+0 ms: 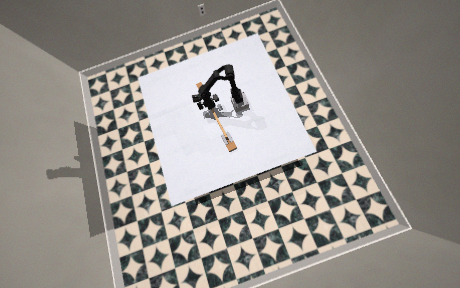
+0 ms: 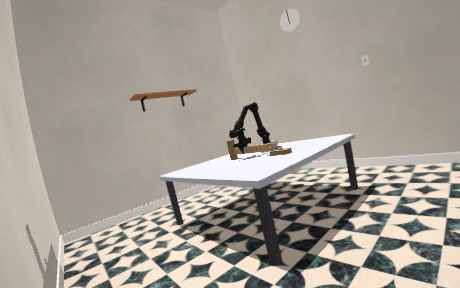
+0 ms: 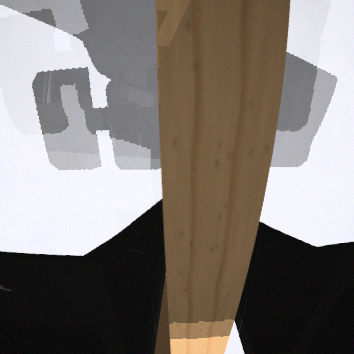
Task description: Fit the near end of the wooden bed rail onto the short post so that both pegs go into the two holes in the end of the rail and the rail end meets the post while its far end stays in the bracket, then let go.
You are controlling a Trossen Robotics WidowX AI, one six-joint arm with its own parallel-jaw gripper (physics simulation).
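Frame: origin at the arm's base, x back, y right, z up, level; metres.
Seen in the pictures: gripper, fingertip midpoint: (image 2: 244,153); arm's base at its link origin: (image 1: 238,99) (image 2: 266,142).
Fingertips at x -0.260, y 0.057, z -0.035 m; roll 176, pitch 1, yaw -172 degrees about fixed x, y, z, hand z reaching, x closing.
Pixels of each thing's middle, then the offset from my fingertips to it. "spot": a spot on its surface instead. Level surfaces: height alone.
- wooden bed rail at the middle of its body: (image 2: 254,149) (image 1: 215,116) dx +0.017, dy -0.124, dz +0.024 m
- short post at a spot on its surface: (image 1: 199,84) spot: dx -0.018, dy +0.139, dz +0.136 m
- wooden block at the middle of its body: (image 2: 280,151) (image 1: 228,141) dx +0.052, dy -0.369, dz -0.027 m
- white table at its surface level: dz -0.044 m
The wooden bed rail (image 1: 220,125) (image 2: 260,149) (image 3: 215,150) runs on edge from beside the short post to the grey bracket. The short post (image 1: 199,84) (image 2: 231,150) stands upright. The bracket (image 1: 225,136) (image 2: 276,148) is at the rail's far end, by a wooden block (image 1: 231,147) (image 2: 283,152); the far end appears to be in it. My gripper (image 1: 211,108) (image 2: 242,149) (image 3: 187,206) is shut on the rail near its post end, with dark fingers on both sides. The rail end is close to the post; contact cannot be told. The pegs and holes are hidden or too small to see.
The arm's base (image 1: 241,103) stands on the white table (image 1: 175,150) (image 2: 215,172), to one side of the rail. A wooden shelf (image 2: 165,94) is on the wall, away from the table. Grey shadows fall on the table around the rail.
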